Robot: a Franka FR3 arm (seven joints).
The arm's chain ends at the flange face. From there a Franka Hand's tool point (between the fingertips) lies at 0.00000 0.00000 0.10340 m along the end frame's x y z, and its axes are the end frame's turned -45 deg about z.
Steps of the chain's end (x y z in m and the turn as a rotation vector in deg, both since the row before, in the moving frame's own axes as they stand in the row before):
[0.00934 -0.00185 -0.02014 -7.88 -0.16 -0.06]
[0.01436 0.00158 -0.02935 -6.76 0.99 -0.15]
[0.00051 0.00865 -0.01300 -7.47 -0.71 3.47]
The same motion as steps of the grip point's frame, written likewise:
[-0.00231 0.01512 -0.02112 -5.46 -5.69 -0.06]
[0.00170 0.02115 -0.03008 -5.48 -4.08 -0.15]
[-0.01642 0.01476 -0.01389 -4.78 -5.78 3.47]

